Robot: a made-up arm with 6 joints.
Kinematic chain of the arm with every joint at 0, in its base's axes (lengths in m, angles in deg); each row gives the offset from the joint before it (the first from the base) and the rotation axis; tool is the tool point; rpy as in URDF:
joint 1: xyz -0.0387 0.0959 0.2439 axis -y
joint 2: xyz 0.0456 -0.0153 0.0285 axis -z
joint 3: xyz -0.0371 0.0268 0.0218 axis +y
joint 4: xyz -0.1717 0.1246 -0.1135 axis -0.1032 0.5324 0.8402
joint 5: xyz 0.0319 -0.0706 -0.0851 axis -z
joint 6: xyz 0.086 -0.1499 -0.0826 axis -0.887 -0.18 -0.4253
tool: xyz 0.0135 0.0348 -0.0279 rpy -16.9 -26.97 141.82
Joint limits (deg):
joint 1: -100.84..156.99
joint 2: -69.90..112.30
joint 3: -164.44..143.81
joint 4: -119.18..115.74
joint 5: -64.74..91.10
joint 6: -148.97..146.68
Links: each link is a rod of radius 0.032 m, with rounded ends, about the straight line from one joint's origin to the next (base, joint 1, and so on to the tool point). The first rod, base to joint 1, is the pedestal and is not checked.
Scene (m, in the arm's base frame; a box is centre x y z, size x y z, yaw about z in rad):
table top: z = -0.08
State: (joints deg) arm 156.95 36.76 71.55 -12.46 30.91 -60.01
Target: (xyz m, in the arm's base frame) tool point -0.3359 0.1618 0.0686
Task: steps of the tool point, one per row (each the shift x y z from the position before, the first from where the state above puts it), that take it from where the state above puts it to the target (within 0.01 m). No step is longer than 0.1 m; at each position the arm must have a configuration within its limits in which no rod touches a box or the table.
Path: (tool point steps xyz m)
1: -0.0376 0.0567 -0.0004
2: -0.0395 0.0576 0.0200
3: -0.0337 0.0524 0.0439
4: -0.0179 0.0398 0.0663
5: 0.0073 0.0193 0.0809
6: -0.0575 -0.0014 -0.0805
7: -0.0618 -0.0249 -0.0677
8: -0.0623 -0.0433 -0.0496
9: -0.0593 -0.0556 -0.0285
10: -0.0530 -0.0614 -0.0069
11: -0.0444 -0.0615 0.0130
12: -0.0342 -0.0569 0.0302

